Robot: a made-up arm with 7 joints. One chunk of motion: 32 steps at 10 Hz.
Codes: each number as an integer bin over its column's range. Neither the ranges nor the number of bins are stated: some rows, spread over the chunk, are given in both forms.
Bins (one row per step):
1: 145 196 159 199 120 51
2: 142 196 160 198 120 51
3: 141 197 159 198 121 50
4: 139 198 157 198 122 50
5: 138 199 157 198 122 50
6: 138 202 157 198 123 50
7: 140 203 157 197 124 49
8: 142 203 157 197 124 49
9: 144 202 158 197 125 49
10: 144 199 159 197 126 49
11: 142 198 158 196 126 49
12: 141 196 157 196 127 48
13: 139 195 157 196 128 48
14: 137 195 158 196 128 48
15: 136 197 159 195 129 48
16: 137 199 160 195 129 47
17: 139 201 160 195 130 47
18: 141 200 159 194 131 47
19: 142 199 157 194 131 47
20: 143 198 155 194 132 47
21: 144 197 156 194 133 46
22: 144 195 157 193 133 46
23: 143 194 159 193 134 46
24: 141 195 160 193 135 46
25: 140 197 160 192 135 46
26: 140 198 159 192 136 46
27: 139 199 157 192 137 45
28: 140 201 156 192 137 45
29: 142 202 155 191 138 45
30: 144 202 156 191 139 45
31: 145 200 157 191 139 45
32: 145 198 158 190 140 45
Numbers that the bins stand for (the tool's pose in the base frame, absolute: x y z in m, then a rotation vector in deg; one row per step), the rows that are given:
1: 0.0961 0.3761 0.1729 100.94 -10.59 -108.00
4: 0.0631 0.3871 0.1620 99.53 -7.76 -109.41
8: 0.0796 0.4145 0.1620 98.12 -4.94 -110.82
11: 0.0796 0.3871 0.1675 96.71 -2.12 -110.82
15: 0.0467 0.3816 0.1729 95.29 2.12 -112.24
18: 0.0741 0.3980 0.1729 93.88 4.94 -113.65
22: 0.0906 0.3706 0.1620 92.47 7.76 -115.06
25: 0.0686 0.3816 0.1784 91.06 10.59 -115.06
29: 0.0796 0.4090 0.1510 89.65 14.82 -116.47
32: 0.0961 0.3871 0.1675 88.24 17.65 -116.47
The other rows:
2: 0.0796 0.3761 0.1784 99.53 -10.59 -108.00
3: 0.0741 0.3816 0.1729 99.53 -9.18 -109.41
5: 0.0576 0.3925 0.1620 99.53 -7.76 -109.41
6: 0.0576 0.4090 0.1620 99.53 -6.35 -109.41
7: 0.0686 0.4145 0.1620 98.12 -4.94 -110.82
9: 0.0906 0.4090 0.1675 98.12 -3.53 -110.82
10: 0.0906 0.3925 0.1729 98.12 -2.12 -110.82
12: 0.0741 0.3761 0.1620 96.71 -0.71 -112.24
13: 0.0631 0.3706 0.1620 96.71 0.71 -112.24
14: 0.0522 0.3706 0.1675 96.71 0.71 -112.24
16: 0.0522 0.3925 0.1784 95.29 2.12 -113.65
17: 0.0631 0.4035 0.1784 95.29 3.53 -113.65
19: 0.0796 0.3925 0.1620 93.88 4.94 -113.65
20: 0.0851 0.3871 0.1510 93.88 6.35 -113.65
21: 0.0906 0.3816 0.1565 93.88 7.76 -115.06
23: 0.0851 0.3651 0.1729 92.47 9.18 -115.06
24: 0.0741 0.3706 0.1784 92.47 10.59 -115.06
26: 0.0686 0.3871 0.1729 91.06 12.00 -115.06
27: 0.0631 0.3925 0.1620 91.06 13.41 -116.47
28: 0.0686 0.4035 0.1565 91.06 13.41 -116.47
30: 0.0906 0.4090 0.1565 89.65 16.24 -116.47
31: 0.0961 0.3980 0.1620 89.65 16.24 -116.47

